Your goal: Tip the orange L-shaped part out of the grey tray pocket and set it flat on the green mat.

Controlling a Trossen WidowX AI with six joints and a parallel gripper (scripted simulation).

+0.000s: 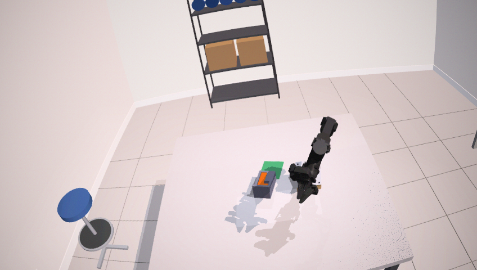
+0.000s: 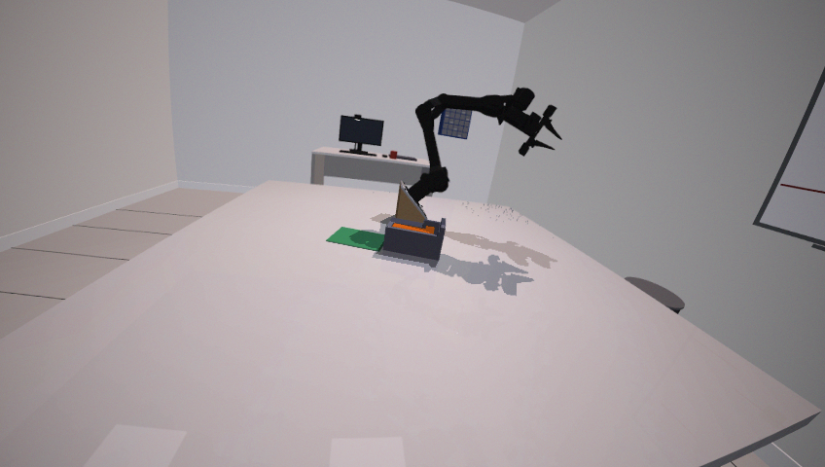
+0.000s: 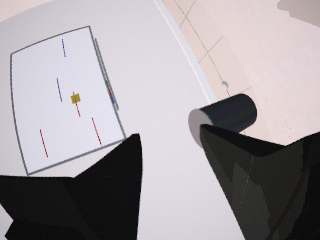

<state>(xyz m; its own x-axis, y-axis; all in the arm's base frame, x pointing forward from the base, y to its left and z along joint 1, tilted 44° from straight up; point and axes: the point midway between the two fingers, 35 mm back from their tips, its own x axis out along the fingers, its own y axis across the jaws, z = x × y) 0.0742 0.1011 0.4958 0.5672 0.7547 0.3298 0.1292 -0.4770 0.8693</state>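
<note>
Right now my gripper tip is 470 mm to the left of the orange L-shaped part, 310 mm above it and 110 mm short of it. Round my gripper tip: green mat 630 mm to the right, 370 mm below, 60 mm ahead.
</note>
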